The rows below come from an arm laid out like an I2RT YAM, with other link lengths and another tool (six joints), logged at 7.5 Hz.
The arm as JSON. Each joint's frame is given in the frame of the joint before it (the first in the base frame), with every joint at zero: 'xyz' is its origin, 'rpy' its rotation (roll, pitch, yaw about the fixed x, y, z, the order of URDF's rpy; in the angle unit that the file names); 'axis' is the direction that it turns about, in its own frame. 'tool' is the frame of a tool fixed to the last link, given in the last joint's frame.
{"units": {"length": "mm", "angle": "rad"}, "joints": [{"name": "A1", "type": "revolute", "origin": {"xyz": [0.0, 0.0, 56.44], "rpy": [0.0, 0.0, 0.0]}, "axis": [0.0, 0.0, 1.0]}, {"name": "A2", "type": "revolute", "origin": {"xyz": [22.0, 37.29, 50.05], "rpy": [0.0, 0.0, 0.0]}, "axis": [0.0, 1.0, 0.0]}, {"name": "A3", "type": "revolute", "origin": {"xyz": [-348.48, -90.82, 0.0], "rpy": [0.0, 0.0, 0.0]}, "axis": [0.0, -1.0, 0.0]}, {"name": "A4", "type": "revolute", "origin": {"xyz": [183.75, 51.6, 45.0], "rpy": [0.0, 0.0, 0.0]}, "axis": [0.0, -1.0, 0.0]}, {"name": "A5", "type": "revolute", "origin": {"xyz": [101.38, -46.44, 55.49], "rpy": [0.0, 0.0, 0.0]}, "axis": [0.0, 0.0, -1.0]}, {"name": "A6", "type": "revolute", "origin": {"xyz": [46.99, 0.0, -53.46], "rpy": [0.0, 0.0, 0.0]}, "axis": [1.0, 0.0, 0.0]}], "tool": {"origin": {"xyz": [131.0, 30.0, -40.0], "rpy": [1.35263, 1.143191, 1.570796]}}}
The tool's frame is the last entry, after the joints.
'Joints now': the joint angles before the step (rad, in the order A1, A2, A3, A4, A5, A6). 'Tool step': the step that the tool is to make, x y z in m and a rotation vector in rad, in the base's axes. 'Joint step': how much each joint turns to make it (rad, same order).
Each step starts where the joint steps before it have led.
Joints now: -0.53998 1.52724 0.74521 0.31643 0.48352 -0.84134
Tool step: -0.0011 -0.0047 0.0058 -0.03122 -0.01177 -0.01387
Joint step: -0.00274 -0.00004 -0.01400 0.04756 0.01900 -0.01568
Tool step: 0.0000 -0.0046 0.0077 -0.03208 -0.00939 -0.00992
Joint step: -0.00153 -0.00043 -0.00407 0.03797 0.01679 -0.01983
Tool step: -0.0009 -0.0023 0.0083 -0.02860 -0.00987 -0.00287
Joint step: -0.00059 -0.00908 -0.00529 0.02937 0.00931 -0.01977
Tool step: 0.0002 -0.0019 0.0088 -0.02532 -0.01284 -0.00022
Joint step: -0.00024 -0.00875 0.00004 0.02361 0.00510 -0.01635
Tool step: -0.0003 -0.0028 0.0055 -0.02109 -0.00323 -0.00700
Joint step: -0.00073 0.00010 0.00018 0.02172 0.01111 -0.01578
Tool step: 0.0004 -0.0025 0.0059 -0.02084 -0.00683 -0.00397
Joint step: -0.00069 -0.00009 -0.00035 0.02466 0.00732 -0.01485
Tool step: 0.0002 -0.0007 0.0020 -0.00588 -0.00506 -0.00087
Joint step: -0.00069 -0.00054 -0.00068 0.00890 0.00083 -0.00264
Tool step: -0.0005 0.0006 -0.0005 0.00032 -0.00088 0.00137
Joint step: 0.00007 -0.00186 -0.00490 0.00341 -0.00145 0.00041
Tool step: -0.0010 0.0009 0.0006 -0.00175 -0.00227 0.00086
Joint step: 0.00065 -0.00513 -0.00496 0.00290 -0.00012 -0.00042
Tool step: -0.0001 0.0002 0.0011 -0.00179 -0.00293 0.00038
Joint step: 0.00028 -0.00247 -0.00006 0.00104 -0.00010 -0.00004
